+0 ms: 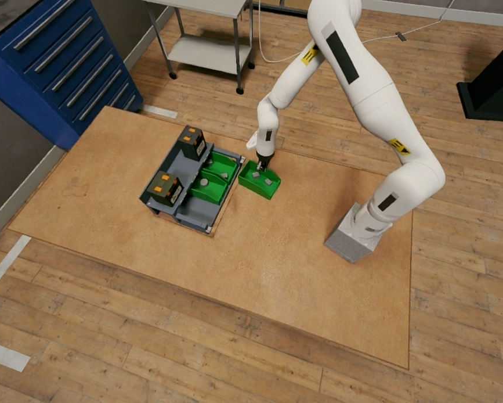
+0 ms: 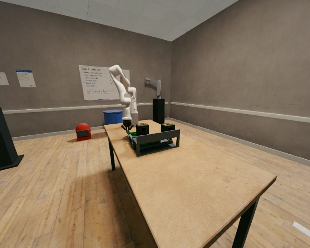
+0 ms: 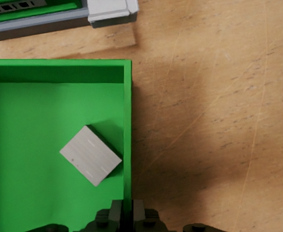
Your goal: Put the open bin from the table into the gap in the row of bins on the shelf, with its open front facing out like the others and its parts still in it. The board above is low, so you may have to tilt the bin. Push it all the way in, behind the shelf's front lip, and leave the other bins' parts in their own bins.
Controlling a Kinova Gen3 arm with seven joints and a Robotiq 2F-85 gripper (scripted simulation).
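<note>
Now: hand 60 mm above the grey part, 40 mm short of it and 10 mm to the right of it. The rest, counted from my hand: grey shelf: 280 mm ahead, 110 mm to the left.
</note>
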